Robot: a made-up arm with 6 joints. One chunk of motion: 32 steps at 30 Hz.
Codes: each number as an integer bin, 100 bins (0 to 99) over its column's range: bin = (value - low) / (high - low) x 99, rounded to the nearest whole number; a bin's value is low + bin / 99 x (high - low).
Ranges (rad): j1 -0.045..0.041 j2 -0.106..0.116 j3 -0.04..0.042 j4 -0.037..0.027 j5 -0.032..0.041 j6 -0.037..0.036
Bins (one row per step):
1: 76 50 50 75 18 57
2: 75 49 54 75 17 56
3: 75 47 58 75 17 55
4: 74 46 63 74 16 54
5: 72 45 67 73 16 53
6: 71 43 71 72 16 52
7: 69 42 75 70 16 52
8: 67 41 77 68 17 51
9: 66 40 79 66 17 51
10: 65 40 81 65 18 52
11: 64 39 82 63 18 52
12: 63 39 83 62 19 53
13: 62 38 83 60 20 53
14: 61 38 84 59 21 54
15: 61 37 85 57 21 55
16: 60 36 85 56 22 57
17: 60 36 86 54 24 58
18: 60 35 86 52 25 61
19: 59 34 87 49 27 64
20: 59 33 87 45 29 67
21: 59 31 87 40 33 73
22: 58 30 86 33 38 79
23: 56 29 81 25 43 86
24: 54 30 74 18 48 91
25: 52 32 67 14 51 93
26: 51 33 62 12 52 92
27: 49 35 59 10 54 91
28: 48 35 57 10 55 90
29: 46 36 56 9 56 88
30: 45 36 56 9 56 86
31: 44 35 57 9 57 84
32: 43 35 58 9 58 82
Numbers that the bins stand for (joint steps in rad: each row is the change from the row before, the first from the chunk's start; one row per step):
1: 0.02102 0.00612 0.00141 0.01148 -0.01873 0.00503
2: 0.02015 0.00388 0.00473 0.01148 -0.01946 0.00429
3: 0.02015 -0.00061 0.00804 0.01148 -0.01946 0.00356
4: 0.01928 -0.00285 0.01218 0.01084 -0.02020 0.00282
5: 0.01755 -0.00509 0.01549 0.01019 -0.02020 0.00208
6: 0.01668 -0.00958 0.01881 0.00955 -0.02020 0.00134
7: 0.01494 -0.01182 0.02212 0.00825 -0.02020 0.00134
8: 0.01320 -0.01406 0.02378 0.00696 -0.01946 0.00061
9: 0.01233 -0.01630 0.02543 0.00567 -0.01946 0.00061
10: 0.01146 -0.01630 0.02709 0.00502 -0.01873 0.00134
11: 0.01060 -0.01855 0.02792 0.00373 -0.01873 0.00134
12: 0.00973 -0.01855 0.02875 0.00308 -0.01799 0.00208
13: 0.00886 -0.02079 0.02875 0.00179 -0.01725 0.00208
14: 0.00799 -0.02079 0.02958 0.00114 -0.01652 0.00282
15: 0.00799 -0.02303 0.03040 -0.00015 -0.01652 0.00356
16: 0.00712 -0.02527 0.03040 -0.00080 -0.01578 0.00503
17: 0.00712 -0.02527 0.03123 -0.00209 -0.01430 0.00577
18: 0.00712 -0.02752 0.03123 -0.00338 -0.01357 0.00798
19: 0.00625 -0.02976 0.03206 -0.00532 -0.01209 0.01019
20: 0.00625 -0.03200 0.03206 -0.00791 -0.01062 0.01240
21: 0.00625 -0.03648 0.03206 -0.01114 -0.00767 0.01683
22: 0.00538 -0.03873 0.03123 -0.01567 -0.00398 0.02125
23: 0.00365 -0.04097 0.02709 -0.02084 -0.00029 0.02641
24: 0.00191 -0.03873 0.02129 -0.02536 0.00339 0.03010
25: 0.00017 -0.03424 0.01549 -0.02795 0.00561 0.03158
26: -0.00070 -0.03200 0.01135 -0.02924 0.00634 0.03084
27: -0.00243 -0.02752 0.00887 -0.03054 0.00782 0.03010
28: -0.00330 -0.02752 0.00721 -0.03054 0.00856 0.02936
29: -0.00504 -0.02527 0.00638 -0.03118 0.00929 0.02789
30: -0.00591 -0.02527 0.00638 -0.03118 0.00929 0.02641
31: -0.00678 -0.02752 0.00721 -0.03118 0.01003 0.02494
32: -0.00765 -0.02752 0.00804 -0.03118 0.01077 0.02346

